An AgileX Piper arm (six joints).
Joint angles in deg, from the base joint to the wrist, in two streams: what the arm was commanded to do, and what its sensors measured. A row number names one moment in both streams.
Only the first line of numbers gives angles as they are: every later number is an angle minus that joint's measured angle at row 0.
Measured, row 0:
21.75 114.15 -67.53 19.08 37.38 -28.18
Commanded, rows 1 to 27:
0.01 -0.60 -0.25 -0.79 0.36 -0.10
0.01 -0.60 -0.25 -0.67 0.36 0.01
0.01 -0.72 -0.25 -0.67 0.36 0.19
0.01 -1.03 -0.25 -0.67 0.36 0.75
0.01 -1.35 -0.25 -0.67 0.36 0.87
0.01 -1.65 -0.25 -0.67 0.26 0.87
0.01 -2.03 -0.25 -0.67 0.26 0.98
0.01 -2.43 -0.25 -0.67 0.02 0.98
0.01 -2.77 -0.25 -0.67 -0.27 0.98
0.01 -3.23 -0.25 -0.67 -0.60 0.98
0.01 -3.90 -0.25 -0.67 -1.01 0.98
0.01 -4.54 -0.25 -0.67 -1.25 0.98
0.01 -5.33 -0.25 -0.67 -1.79 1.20
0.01 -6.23 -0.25 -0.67 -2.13 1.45
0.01 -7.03 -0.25 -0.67 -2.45 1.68
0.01 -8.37 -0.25 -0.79 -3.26 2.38
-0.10 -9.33 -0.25 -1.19 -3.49 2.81
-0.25 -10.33 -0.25 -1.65 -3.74 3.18
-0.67 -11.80 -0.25 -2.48 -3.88 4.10
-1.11 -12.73 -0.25 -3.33 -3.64 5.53
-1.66 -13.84 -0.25 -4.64 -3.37 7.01
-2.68 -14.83 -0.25 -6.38 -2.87 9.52
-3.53 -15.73 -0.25 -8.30 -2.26 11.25
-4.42 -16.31 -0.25 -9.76 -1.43 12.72
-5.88 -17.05 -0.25 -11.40 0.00 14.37
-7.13 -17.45 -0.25 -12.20 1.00 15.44
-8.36 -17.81 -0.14 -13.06 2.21 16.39
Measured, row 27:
-4.04 -15.65 0.00 -8.35 -1.47 11.63
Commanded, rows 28 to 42:
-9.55 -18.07 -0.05 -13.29 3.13 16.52
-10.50 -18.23 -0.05 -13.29 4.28 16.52
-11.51 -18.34 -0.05 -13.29 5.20 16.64
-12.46 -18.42 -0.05 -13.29 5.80 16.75
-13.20 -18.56 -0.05 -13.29 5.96 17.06
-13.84 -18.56 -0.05 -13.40 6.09 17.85
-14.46 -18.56 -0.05 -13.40 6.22 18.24
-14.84 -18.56 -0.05 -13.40 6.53 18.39
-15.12 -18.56 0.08 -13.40 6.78 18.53
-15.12 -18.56 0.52 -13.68 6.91 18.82
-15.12 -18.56 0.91 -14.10 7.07 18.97
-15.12 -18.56 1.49 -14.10 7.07 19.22
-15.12 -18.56 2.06 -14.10 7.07 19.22
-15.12 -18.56 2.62 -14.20 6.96 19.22
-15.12 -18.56 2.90 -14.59 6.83 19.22
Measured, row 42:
-14.75 -17.99 1.20 -13.59 6.69 18.90
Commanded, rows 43 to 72:
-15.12 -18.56 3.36 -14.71 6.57 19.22
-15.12 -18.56 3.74 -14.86 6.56 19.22
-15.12 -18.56 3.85 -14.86 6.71 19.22
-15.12 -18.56 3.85 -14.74 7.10 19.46
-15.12 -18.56 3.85 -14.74 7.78 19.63
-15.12 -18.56 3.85 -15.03 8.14 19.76
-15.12 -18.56 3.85 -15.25 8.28 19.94
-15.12 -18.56 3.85 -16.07 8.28 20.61
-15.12 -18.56 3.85 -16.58 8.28 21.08
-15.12 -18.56 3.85 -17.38 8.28 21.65
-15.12 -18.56 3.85 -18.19 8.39 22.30
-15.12 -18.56 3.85 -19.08 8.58 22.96
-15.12 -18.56 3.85 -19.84 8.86 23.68
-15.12 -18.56 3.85 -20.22 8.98 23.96
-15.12 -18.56 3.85 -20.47 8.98 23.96
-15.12 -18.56 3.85 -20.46 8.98 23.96
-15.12 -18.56 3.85 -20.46 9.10 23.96
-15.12 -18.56 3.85 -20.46 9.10 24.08
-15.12 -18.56 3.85 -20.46 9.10 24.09
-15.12 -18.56 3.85 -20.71 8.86 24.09
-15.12 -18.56 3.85 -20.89 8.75 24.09
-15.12 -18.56 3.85 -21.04 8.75 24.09
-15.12 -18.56 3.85 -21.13 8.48 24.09
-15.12 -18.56 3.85 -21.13 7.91 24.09
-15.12 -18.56 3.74 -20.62 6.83 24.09
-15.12 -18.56 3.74 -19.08 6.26 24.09
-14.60 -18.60 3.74 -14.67 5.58 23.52
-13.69 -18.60 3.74 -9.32 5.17 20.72
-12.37 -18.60 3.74 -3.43 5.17 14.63
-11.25 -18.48 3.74 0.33 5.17 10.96
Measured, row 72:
-14.12 -17.99 3.63 -11.98 6.19 21.43
